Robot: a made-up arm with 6 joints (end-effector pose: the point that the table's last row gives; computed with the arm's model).
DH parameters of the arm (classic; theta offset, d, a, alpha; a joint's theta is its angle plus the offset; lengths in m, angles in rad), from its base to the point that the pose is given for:
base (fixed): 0 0 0 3.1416
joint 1: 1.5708 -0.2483 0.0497 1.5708
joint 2: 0 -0.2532 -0.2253 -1.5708
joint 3: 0 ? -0.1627 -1.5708
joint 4: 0 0.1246 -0.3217 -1.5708
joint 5: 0 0.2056 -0.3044 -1.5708
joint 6: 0 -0.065 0.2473 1.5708
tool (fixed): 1.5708 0.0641 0 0
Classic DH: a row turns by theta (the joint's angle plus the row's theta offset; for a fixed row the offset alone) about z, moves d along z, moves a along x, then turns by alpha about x.
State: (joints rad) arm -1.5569 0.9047 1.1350 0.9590 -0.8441 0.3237
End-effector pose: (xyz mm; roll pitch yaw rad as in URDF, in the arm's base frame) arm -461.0 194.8 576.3 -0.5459 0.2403 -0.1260
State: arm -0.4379 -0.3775 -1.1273 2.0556 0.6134 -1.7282
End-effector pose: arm -457.5 -599.9 -417.4 2.0465 0.7800 1.0216
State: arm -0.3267 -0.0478 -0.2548 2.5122 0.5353 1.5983
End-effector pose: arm -401.6 -317.9 15.3 -1.0328 0.2955 0.1199
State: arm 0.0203 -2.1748 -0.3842 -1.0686 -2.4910 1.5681
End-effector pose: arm -295.9 -211.1 -259.5 2.4712 -0.8780 -2.9824
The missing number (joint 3, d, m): -0.0213
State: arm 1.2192 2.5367 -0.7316 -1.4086 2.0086 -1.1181
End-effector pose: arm -144.4 289.3 -62.9 2.0759 0.9870 2.6457
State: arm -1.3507 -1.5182 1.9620 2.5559 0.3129 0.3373
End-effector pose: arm 300.0 -272.7 -190.1 -0.9683 -0.8815 -1.4527
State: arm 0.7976 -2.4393 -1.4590 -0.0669 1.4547 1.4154
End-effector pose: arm -510.9 524.6 276.2 -2.4152 0.1978 2.4763
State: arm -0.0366 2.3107 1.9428 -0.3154 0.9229 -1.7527
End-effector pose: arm 440.3 -809.4 210.8 0.9404 0.9034 0.7022
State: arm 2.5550 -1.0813 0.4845 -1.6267 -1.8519 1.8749
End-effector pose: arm 197.2 -320.9 128.5 2.1983 0.6523 1.8762
